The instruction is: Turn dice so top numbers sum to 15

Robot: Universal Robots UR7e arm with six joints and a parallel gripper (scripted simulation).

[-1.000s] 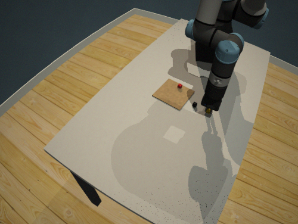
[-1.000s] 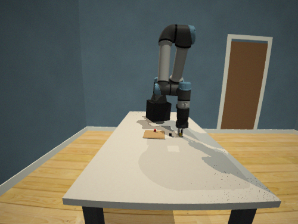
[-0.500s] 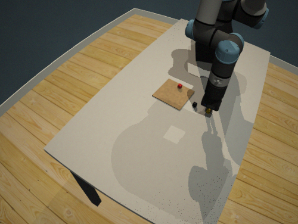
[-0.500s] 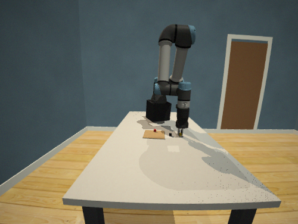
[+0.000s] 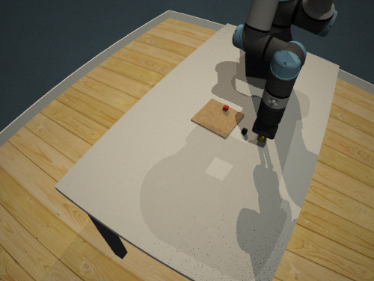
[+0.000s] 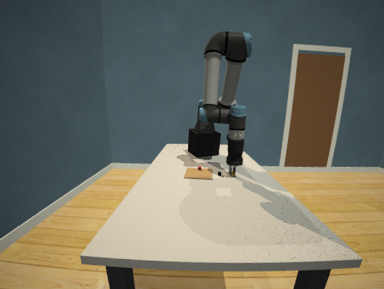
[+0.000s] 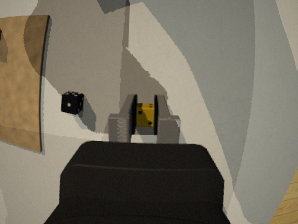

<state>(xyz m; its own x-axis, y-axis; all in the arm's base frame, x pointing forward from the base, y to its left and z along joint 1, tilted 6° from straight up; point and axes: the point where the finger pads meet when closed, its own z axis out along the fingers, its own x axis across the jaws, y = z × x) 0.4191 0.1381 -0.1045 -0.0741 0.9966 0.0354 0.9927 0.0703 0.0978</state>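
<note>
Right now my hand is 10 mm short of the yellow die and 10 mm above it. From my hand the other things lie so: black die 70 mm to the right, 20 mm below; then red die 60 mm behind, 170 mm to the right, 10 mm below; then brown mat 10 mm behind, 170 mm to the right, 20 mm below.
</note>
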